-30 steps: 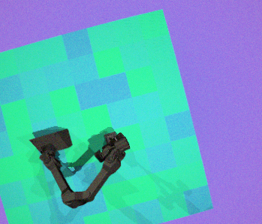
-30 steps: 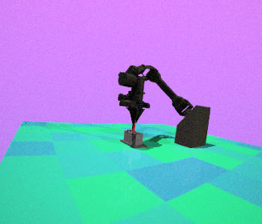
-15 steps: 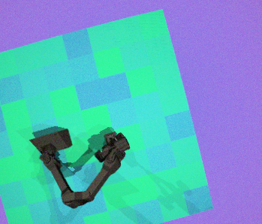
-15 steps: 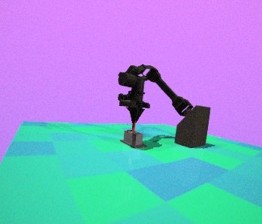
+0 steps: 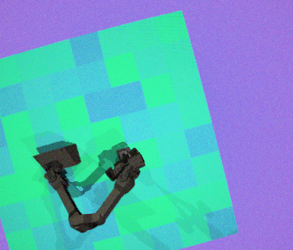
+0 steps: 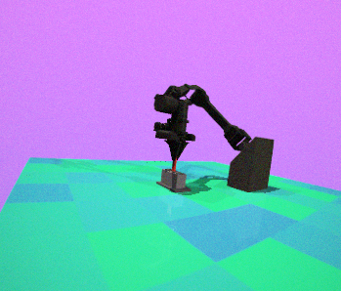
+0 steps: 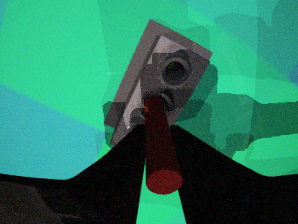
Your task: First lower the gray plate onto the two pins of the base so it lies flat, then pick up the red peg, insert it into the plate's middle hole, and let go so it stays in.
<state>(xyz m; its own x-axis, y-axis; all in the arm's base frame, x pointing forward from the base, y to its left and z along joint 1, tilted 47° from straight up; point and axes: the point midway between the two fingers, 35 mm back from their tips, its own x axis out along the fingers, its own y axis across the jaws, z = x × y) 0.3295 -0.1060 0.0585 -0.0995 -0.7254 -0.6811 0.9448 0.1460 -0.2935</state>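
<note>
The red peg is right at my gripper tip. Also, from my gripper tip: gray plate: 50 mm below; base: 90 mm below.
</note>
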